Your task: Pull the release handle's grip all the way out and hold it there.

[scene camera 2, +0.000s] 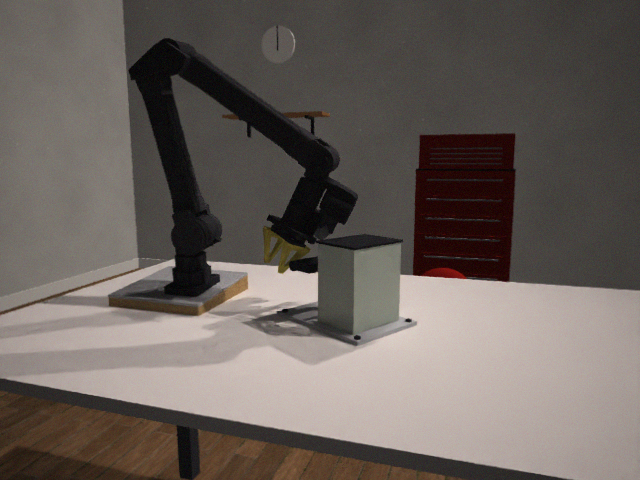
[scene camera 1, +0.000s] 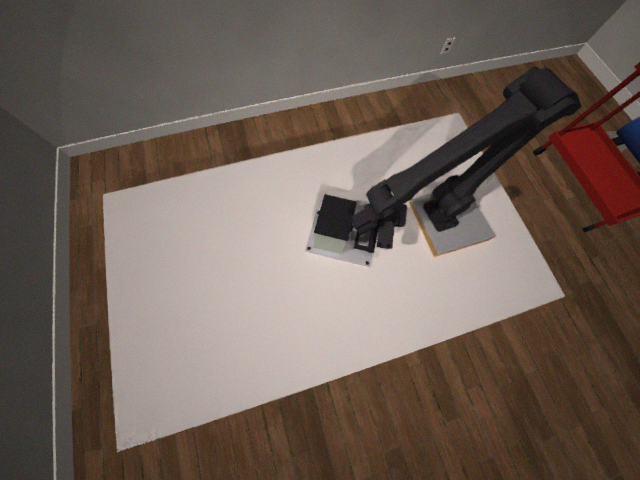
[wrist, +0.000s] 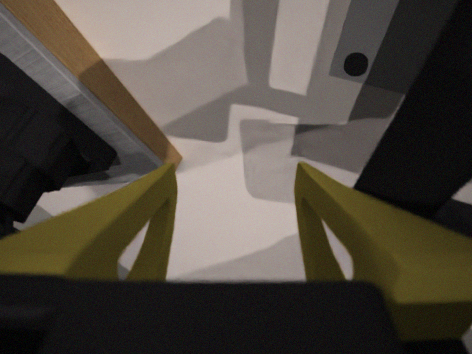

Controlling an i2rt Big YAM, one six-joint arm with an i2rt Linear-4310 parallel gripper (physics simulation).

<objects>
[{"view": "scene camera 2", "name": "my gripper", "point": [273, 267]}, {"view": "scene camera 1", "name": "grey bolted plate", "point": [349, 254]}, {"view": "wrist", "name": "my gripper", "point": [235, 176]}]
</objects>
